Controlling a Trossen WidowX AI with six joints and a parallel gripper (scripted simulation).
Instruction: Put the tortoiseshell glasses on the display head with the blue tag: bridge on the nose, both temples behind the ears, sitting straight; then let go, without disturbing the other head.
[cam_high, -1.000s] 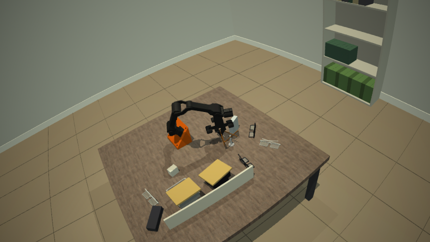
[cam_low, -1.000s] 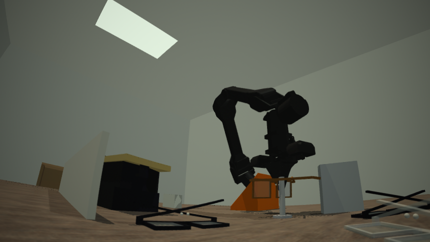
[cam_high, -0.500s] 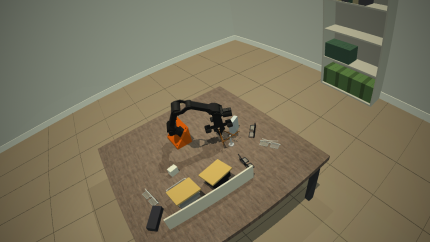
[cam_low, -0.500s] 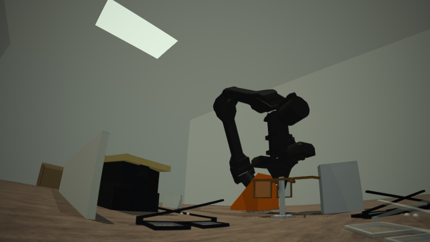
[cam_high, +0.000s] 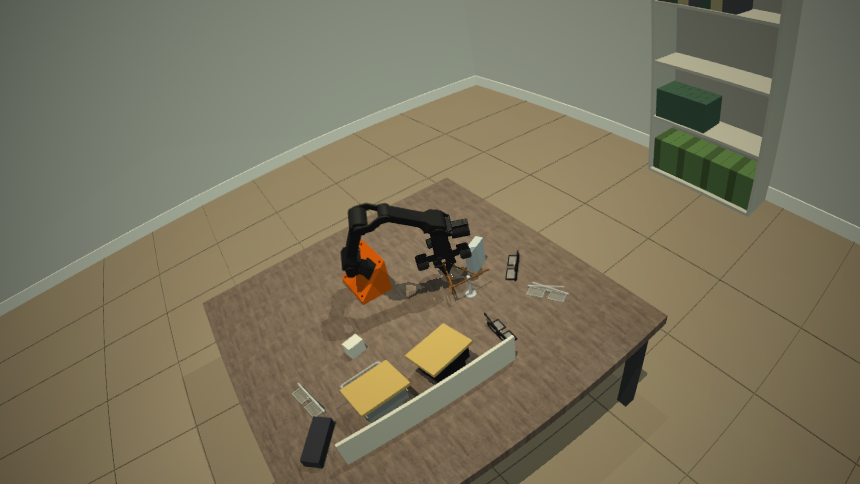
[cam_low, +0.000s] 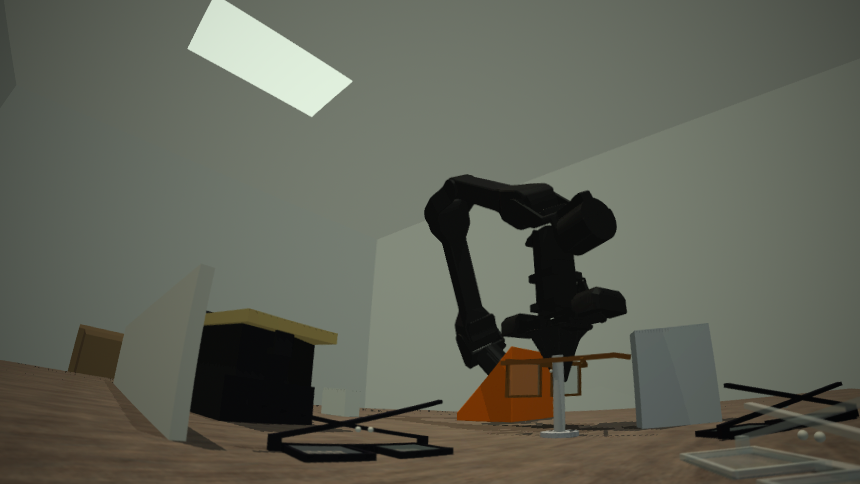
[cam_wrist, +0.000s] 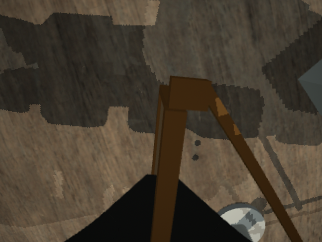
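My gripper tip is 9 cm short of the post, 4 cm above it and 3 cm to the right of it. From my gripper tip the other things lie so: white cube: 41 cm to the right, 4 cm below, 3 cm ahead; then black head: 26 cm ahead, 25 cm to the right; then grey block: 14 cm to the left, 1 cm below, 1 cm behind.
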